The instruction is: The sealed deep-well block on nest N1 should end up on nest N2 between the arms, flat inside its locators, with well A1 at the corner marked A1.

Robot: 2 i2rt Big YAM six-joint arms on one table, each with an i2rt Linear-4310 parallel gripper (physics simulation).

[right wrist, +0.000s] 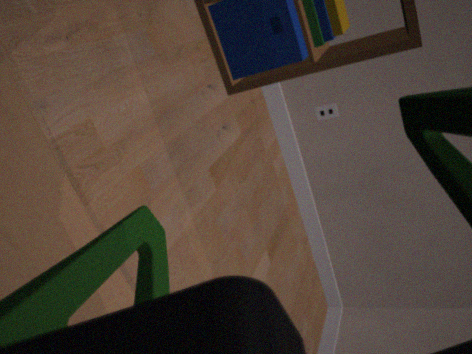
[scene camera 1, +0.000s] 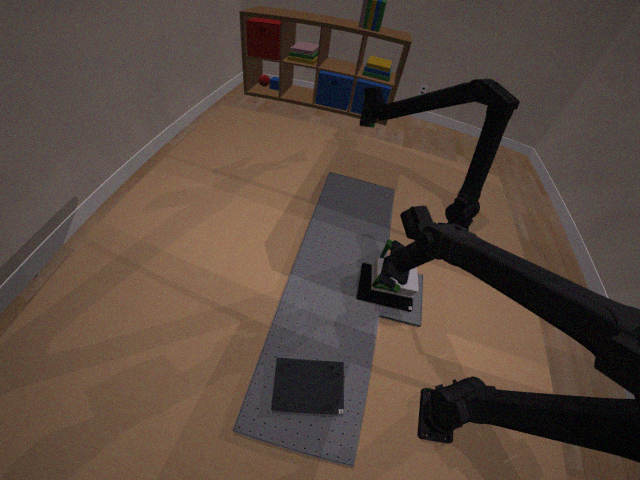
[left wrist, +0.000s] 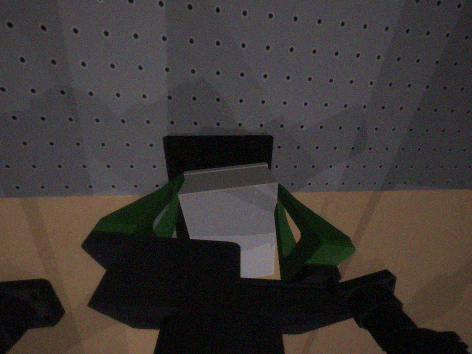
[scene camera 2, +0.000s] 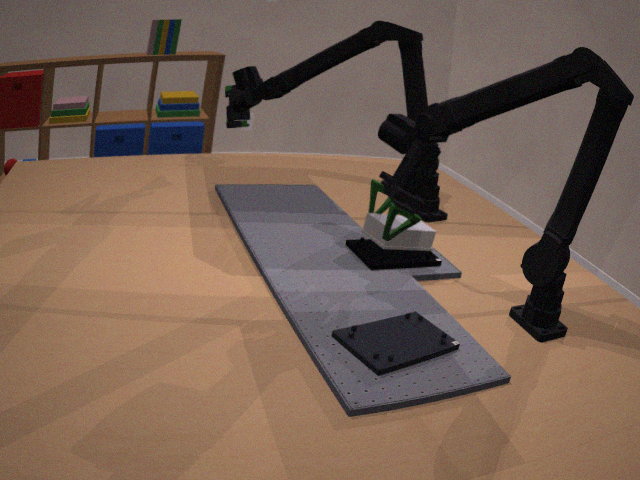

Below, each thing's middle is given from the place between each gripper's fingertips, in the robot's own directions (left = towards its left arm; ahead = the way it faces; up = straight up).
The white block (scene camera 2: 420, 236) is 5 cm behind my left hand, 1 cm to the right of it and 1 cm below it.
The white block lies 780 mm to the left of my right hand, 280 mm behind it and 90 mm below it.
